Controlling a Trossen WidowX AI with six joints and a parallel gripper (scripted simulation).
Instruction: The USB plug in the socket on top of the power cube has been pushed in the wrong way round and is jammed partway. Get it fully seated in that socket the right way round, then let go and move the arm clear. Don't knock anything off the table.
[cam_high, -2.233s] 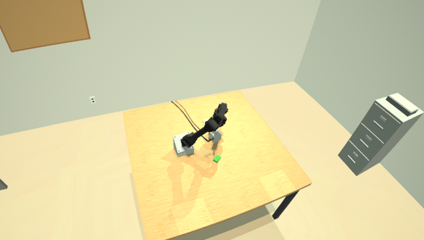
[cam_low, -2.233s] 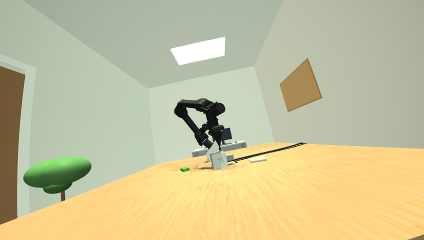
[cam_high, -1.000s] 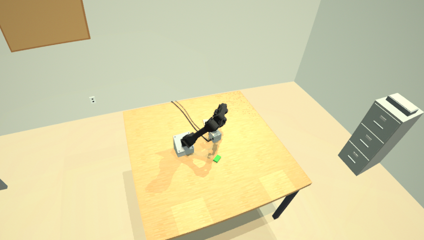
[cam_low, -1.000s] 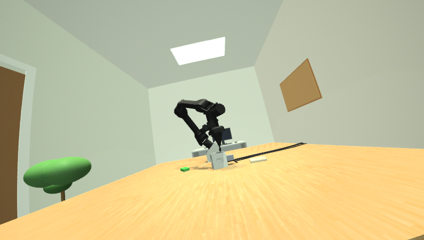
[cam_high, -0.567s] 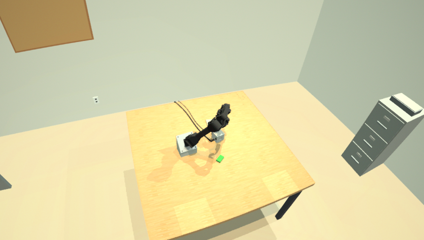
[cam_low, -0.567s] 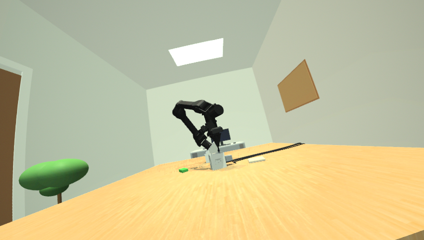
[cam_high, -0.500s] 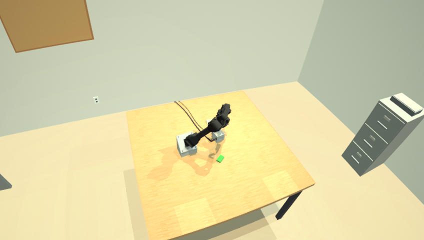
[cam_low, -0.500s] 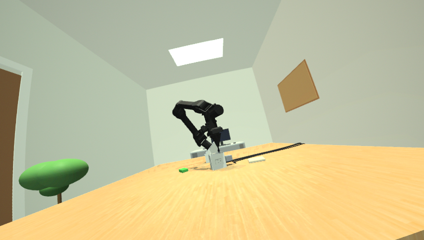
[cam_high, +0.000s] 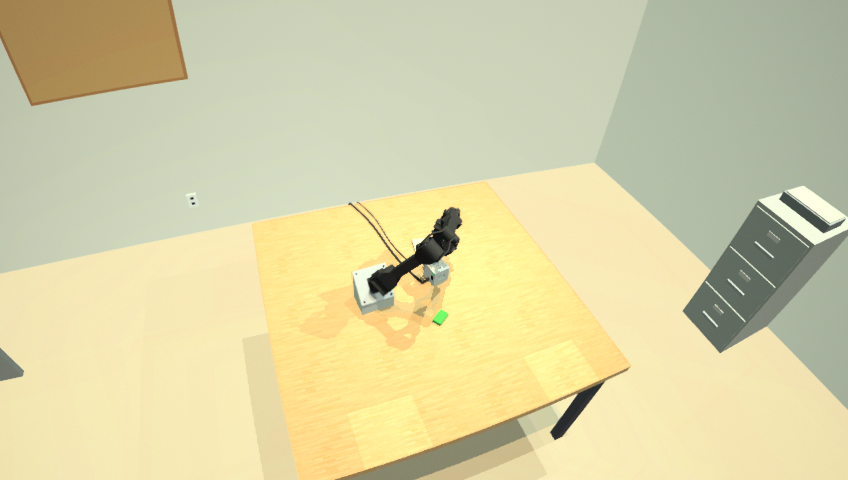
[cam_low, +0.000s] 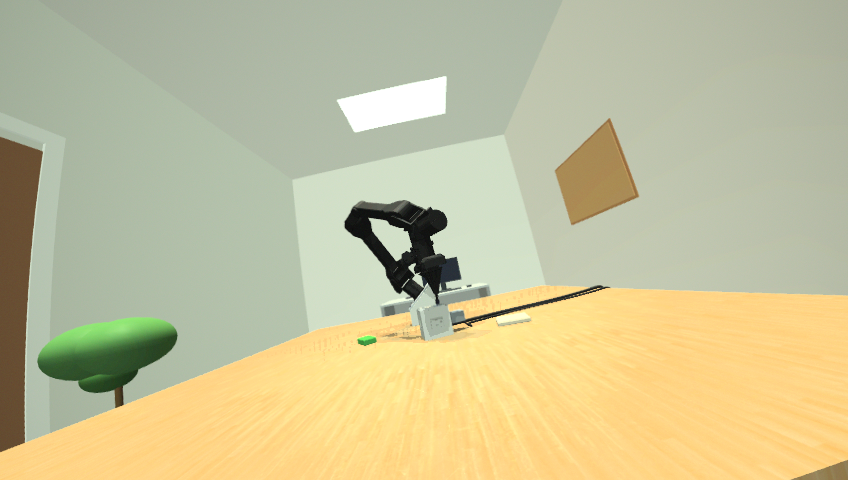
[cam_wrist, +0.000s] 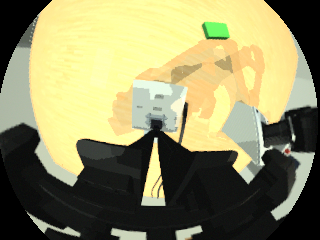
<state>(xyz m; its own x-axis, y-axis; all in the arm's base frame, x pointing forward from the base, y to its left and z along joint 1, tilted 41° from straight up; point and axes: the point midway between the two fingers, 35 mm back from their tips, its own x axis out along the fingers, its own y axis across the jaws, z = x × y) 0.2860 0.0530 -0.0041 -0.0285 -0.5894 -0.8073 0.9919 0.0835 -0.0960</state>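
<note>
Right now my gripper tip is 20 mm above the dark USB plug. Also, from my gripper tip: flat white pad (40 mm ahead, 180 mm to the left, 100 mm below); then green block (80 mm behind, 230 mm to the right, 100 mm below).
</note>
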